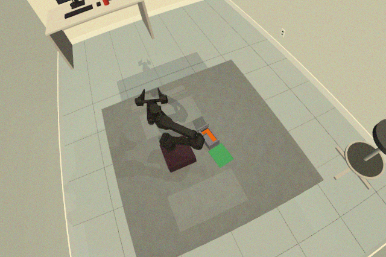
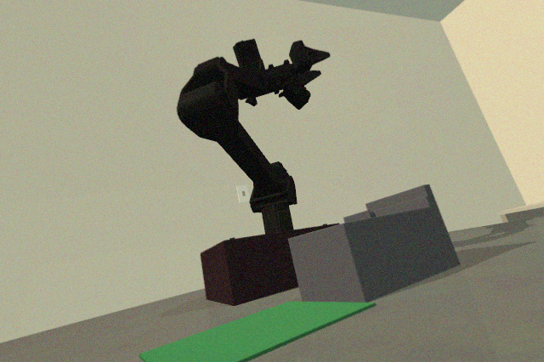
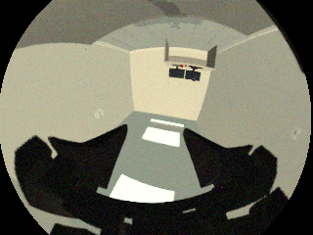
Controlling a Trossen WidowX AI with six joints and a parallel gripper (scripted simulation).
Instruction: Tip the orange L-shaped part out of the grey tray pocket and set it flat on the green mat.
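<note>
Now: gripper tip 43 cm above the orange L-shaped part, 25 cm short of it and 23 cm to the left of it. Round my gripper tip: green mat 49 cm below, 39 cm to the right, 28 cm ahead.
</note>
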